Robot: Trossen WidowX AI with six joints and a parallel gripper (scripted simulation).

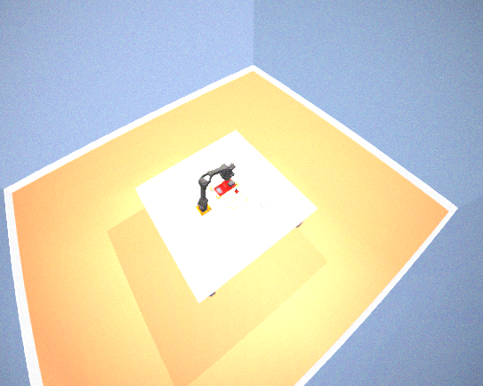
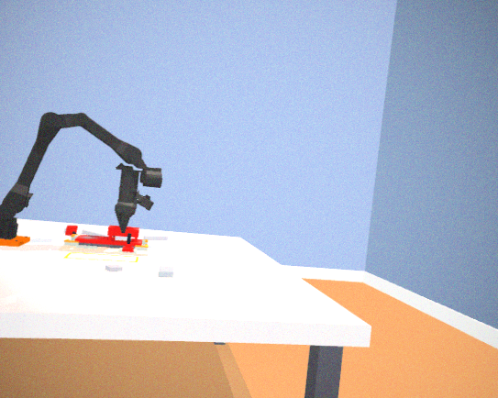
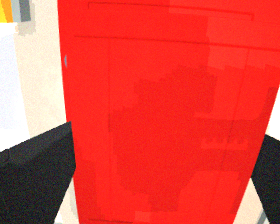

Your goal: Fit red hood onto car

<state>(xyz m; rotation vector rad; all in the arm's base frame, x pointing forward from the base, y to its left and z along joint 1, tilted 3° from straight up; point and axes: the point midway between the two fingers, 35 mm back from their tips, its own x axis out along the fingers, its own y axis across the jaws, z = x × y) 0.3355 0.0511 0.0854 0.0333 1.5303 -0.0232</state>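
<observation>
My gripper tip is now right at the red hood.
</observation>
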